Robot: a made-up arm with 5 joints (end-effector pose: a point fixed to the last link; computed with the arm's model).
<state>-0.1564 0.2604 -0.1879 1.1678 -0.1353</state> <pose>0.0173 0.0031 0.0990 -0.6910 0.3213 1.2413</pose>
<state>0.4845 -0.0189 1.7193 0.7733 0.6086</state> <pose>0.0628 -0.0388 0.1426 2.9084 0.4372 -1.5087</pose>
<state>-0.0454 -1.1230 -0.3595 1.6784 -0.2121</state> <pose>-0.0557 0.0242 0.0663 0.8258 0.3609 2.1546</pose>
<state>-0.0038 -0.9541 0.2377 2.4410 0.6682</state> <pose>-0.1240 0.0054 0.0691 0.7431 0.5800 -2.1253</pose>
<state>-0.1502 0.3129 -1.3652 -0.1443 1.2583</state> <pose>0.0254 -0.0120 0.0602 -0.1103 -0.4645 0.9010</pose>
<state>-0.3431 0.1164 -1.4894 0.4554 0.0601</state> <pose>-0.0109 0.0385 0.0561 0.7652 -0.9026 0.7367</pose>
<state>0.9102 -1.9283 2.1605 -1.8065 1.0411</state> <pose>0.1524 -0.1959 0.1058 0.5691 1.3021 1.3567</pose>
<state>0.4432 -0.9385 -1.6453 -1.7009 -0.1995</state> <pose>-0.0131 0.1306 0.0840 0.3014 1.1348 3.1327</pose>
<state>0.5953 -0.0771 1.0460 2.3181 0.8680</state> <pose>-0.0370 -0.0820 0.0428 1.6487 -0.0255 -1.8802</pose>
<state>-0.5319 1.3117 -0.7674 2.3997 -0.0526</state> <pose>-0.0610 0.1093 0.1122 -2.2276 0.2966 1.1996</pose>
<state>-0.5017 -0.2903 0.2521 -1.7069 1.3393</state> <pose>-0.0361 -0.1492 0.1012 -0.1431 0.3514 0.4092</pose>
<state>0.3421 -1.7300 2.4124 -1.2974 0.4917</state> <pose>0.1721 -0.0061 0.1214 0.1933 1.1250 1.8161</pose>
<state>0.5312 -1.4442 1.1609 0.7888 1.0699</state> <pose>0.0294 -0.0290 0.0799 1.0574 0.5900 -2.7175</pose>
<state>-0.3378 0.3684 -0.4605 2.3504 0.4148</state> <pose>-0.0543 0.0869 0.0447 -2.5123 1.1298 0.5427</pose>
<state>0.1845 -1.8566 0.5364 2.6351 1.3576</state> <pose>-0.1132 -0.0510 0.2022 -0.6519 0.5975 -2.0897</pose>
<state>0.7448 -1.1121 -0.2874 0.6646 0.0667</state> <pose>0.0025 -0.0765 0.0688 0.7391 0.5884 0.6401</pose>
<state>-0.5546 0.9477 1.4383 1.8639 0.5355</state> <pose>-0.0118 -0.0166 0.1096 -3.1345 -0.0746 -0.8843</pose>
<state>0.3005 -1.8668 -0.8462 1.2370 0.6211</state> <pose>-0.0026 0.0230 0.0875 1.1807 0.1855 1.7404</pose>
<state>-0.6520 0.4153 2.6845 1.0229 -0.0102</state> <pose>-0.0775 0.0450 0.1676 -3.1101 -0.3144 -0.5939</pose>
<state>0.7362 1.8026 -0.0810 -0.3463 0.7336</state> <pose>-0.0356 -0.1300 0.1437 -2.3006 -1.0752 1.0751</pose>
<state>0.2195 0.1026 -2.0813 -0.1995 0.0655</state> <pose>0.0484 0.0653 0.0377 2.1643 -0.3599 -0.6872</pose>
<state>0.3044 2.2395 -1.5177 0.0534 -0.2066</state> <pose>0.0703 -0.0023 0.2050 -1.7299 -0.3172 3.0912</pose>
